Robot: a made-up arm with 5 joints.
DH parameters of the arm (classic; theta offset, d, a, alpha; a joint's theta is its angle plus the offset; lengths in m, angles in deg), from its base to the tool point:
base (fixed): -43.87 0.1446 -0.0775 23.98
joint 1: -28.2 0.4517 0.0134 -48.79
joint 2: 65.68 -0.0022 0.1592 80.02
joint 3: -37 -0.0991 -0.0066 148.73
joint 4: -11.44 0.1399 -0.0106 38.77
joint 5: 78.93 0 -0.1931 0
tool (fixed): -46.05 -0.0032 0 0
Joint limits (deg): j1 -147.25..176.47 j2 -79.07..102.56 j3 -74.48..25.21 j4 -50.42..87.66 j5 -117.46..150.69
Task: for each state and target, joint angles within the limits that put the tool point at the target. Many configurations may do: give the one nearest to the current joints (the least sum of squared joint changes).
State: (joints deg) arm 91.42 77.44 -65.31 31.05 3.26
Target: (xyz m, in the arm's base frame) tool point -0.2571 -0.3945 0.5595
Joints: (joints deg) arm 136.20 102.56 -45.54 15.67 1.65
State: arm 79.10 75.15 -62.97 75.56 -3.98
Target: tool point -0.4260 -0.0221 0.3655
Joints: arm 60.04 69.72 -57.56 69.97 -5.81
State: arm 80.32 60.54 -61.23 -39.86 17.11
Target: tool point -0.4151 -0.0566 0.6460
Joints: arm 70.59 88.72 -48.38 -48.09 -1.12
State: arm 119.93 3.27 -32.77 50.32 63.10
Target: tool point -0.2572 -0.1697 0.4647
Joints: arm 98.43 2.81 -65.08 66.91 104.51
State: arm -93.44 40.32 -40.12 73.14 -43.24
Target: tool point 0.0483 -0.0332 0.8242
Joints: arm -91.48 79.22 -30.23 58.70 -67.66
